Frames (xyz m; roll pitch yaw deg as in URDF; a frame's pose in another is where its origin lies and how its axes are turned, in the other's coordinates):
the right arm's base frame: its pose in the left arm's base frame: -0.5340 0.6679 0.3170 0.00 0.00 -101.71
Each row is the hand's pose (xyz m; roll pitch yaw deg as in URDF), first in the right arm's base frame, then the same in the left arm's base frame.
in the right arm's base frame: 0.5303 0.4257 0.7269 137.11 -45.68 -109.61
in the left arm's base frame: -0.2248 0.0622 1.0439 137.11 -45.68 148.68
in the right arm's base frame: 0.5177 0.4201 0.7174 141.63 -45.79 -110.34
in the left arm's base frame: -0.2277 0.0757 1.0344 141.63 -45.79 147.95
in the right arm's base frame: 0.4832 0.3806 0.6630 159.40 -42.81 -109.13
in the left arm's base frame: -0.2594 0.1175 0.9800 159.40 -42.81 149.16
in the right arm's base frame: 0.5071 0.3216 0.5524 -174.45 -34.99 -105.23
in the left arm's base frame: -0.3220 0.1061 0.8694 -174.45 -34.99 153.06
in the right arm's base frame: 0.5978 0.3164 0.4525 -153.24 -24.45 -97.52
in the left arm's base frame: -0.3455 0.0183 0.7695 -153.24 -24.45 160.77
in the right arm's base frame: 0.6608 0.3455 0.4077 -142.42 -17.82 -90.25
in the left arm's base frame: -0.3298 -0.0493 0.7247 -142.42 -17.82 168.04
